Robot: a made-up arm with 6 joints. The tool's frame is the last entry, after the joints.
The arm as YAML. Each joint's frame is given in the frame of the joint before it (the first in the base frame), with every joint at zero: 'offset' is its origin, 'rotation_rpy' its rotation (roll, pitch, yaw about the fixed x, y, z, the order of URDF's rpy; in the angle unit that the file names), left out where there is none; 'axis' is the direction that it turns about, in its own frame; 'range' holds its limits. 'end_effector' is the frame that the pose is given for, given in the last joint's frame.
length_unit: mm
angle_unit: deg
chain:
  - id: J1
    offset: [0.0, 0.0, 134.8]
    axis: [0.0, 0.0, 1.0]
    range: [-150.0, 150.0]
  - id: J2
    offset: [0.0, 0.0, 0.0]
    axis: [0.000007, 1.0, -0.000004]
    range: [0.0, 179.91]
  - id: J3
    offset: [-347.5, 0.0, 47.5]
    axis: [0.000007, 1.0, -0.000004]
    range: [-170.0, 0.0]
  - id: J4
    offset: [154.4, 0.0, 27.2]
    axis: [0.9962, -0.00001, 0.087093]
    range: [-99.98, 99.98]
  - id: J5
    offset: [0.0, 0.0, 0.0]
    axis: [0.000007, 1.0, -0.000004]
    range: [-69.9, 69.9]
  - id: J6
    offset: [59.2, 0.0, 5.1]
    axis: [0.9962, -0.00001, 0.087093]
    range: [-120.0, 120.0]
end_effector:
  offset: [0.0, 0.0, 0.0]
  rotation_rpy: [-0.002, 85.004, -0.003]
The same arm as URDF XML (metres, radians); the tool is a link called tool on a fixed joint. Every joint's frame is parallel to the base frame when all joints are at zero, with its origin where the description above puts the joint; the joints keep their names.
<robot name="arm">
<joint name="tool_fixed" type="fixed"><parent link="link6"/><child link="tool"/><origin xyz="0 0 0" rpy="0 1.4836 -0.0001"/></joint>
<joint name="J6" type="revolute"><parent link="link5"/><child link="link6"/><origin xyz="0.0592 0 0.0051"/><axis xyz="0.9962 0 0.0871"/><limit lower="-2.0944" upper="2.0944"/></joint>
<joint name="J5" type="revolute"><parent link="link4"/><child link="link5"/><origin xyz="0 0 0"/><axis xyz="0 1 0"/><limit lower="-1.22" upper="1.22"/></joint>
<joint name="J4" type="revolute"><parent link="link3"/><child link="link4"/><origin xyz="0.1544 0 0.0272"/><axis xyz="0.9962 0 0.0871"/><limit lower="-1.745" upper="1.745"/></joint>
<joint name="J3" type="revolute"><parent link="link2"/><child link="link3"/><origin xyz="-0.3475 0 0.0475"/><axis xyz="0 1 0"/><limit lower="-2.9671" upper="0"/></joint>
<joint name="J2" type="revolute"><parent link="link1"/><child link="link2"/><origin xyz="0 0 0"/><axis xyz="0 1 0"/><limit lower="0" upper="3.14"/></joint>
<joint name="J1" type="revolute"><parent link="base_link"/><child link="link1"/><origin xyz="0 0 0.1348"/><axis xyz="0 0 1"/><limit lower="-2.618" upper="2.618"/></joint>
<link name="base_link"/>
<link name="link1"/>
<link name="link2"/>
<link name="link3"/>
<link name="link4"/>
<link name="link5"/>
<link name="link6"/>
<link name="tool"/>
</robot>

